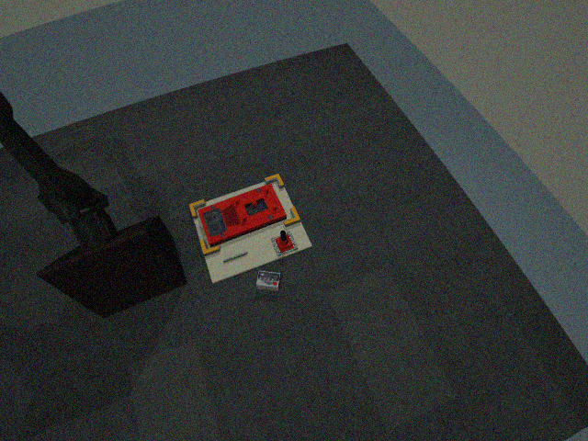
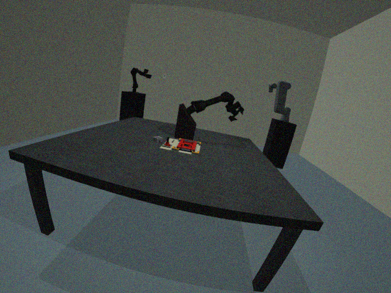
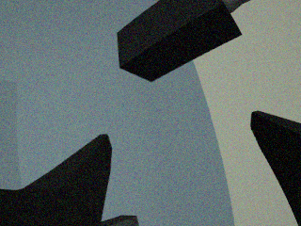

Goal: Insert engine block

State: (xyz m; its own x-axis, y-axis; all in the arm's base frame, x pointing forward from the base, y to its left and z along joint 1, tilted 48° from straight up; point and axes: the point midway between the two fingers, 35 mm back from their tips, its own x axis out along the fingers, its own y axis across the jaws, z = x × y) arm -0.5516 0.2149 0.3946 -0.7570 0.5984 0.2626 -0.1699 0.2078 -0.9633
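Now: gripper tip 95 cm short of the black post, 47 cm to the left of it and 16 cm above it. Also, from my gripper tip: thin grey bar (88 cm ahead, 37 cm to the right, 19 cm below); then engine block (89 cm ahead, 55 cm to the right, 19 cm below).
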